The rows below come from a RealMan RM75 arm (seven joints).
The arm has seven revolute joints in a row. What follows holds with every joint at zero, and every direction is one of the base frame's. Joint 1 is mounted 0.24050 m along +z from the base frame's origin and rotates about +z. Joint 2 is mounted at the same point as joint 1 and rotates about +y. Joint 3 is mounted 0.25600 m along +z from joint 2 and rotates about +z. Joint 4 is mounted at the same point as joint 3 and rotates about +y. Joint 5 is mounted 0.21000 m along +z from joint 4 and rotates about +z. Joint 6 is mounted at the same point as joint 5 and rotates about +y. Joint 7 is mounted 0.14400 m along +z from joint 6 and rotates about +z. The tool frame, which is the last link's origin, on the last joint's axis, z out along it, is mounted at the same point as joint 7; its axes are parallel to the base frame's.
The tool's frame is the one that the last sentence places.
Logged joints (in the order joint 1, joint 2, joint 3, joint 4, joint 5, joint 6, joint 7), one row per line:
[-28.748 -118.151 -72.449 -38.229 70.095 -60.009 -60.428]
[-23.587 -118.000 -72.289 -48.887 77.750 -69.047 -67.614]
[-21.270 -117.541 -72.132 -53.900 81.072 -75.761 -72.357]
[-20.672 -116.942 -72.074 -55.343 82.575 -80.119 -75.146]
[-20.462 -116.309 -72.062 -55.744 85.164 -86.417 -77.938]
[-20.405 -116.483 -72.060 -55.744 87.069 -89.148 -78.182]
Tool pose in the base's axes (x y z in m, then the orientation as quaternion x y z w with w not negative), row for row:
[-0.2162 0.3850 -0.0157 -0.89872 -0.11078 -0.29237 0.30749]
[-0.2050 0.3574 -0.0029 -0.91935 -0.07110 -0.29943 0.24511]
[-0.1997 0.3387 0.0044 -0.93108 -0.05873 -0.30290 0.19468]
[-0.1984 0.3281 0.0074 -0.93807 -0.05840 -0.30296 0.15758]
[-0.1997 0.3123 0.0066 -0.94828 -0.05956 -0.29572 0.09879]
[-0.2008 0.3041 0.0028 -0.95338 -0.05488 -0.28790 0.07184]
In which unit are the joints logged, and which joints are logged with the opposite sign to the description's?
The joints are logged in degrees. Opposite sign: joint 3, joint 4, joint 6.
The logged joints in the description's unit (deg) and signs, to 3 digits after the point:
[-28.748 -118.151 72.449 38.229 70.095 60.009 -60.428]
[-23.587 -118.000 72.289 48.887 77.750 69.047 -67.614]
[-21.270 -117.541 72.132 53.900 81.072 75.761 -72.357]
[-20.672 -116.942 72.074 55.343 82.575 80.119 -75.146]
[-20.462 -116.309 72.062 55.744 85.164 86.417 -77.938]
[-20.405 -116.483 72.060 55.744 87.069 89.148 -78.182]

